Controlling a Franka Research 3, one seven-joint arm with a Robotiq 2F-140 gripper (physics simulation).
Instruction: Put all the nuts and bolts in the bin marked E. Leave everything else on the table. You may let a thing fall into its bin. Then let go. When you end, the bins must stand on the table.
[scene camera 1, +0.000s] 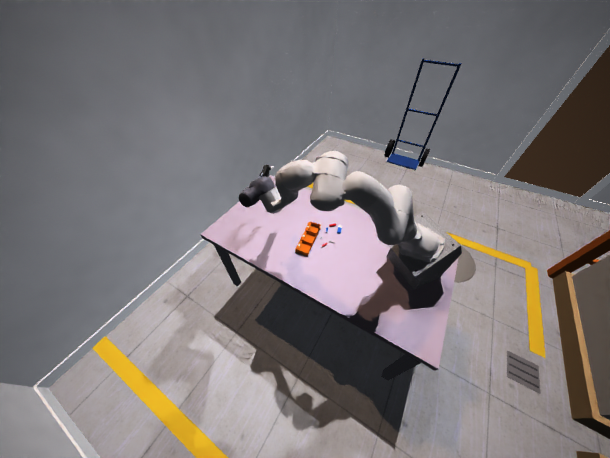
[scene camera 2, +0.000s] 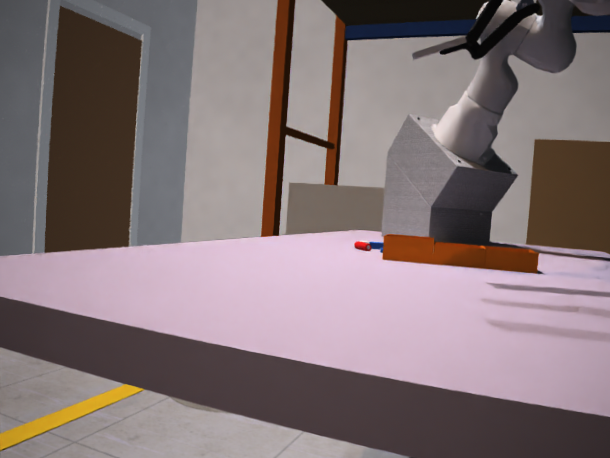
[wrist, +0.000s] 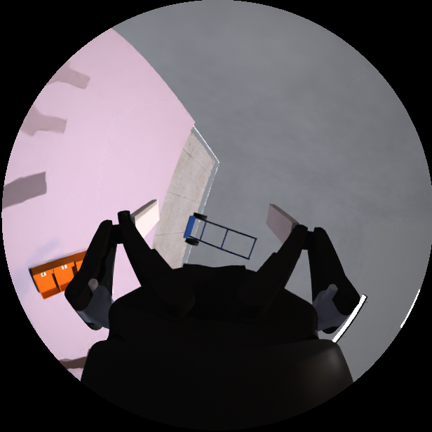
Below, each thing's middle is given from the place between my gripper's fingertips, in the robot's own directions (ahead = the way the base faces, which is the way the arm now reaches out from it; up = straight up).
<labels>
I see the joined orange bins (scene camera 2: 406, 248) 29 cm behind my hand, 2 cm to the right of it and 33 cm below it.
</labels>
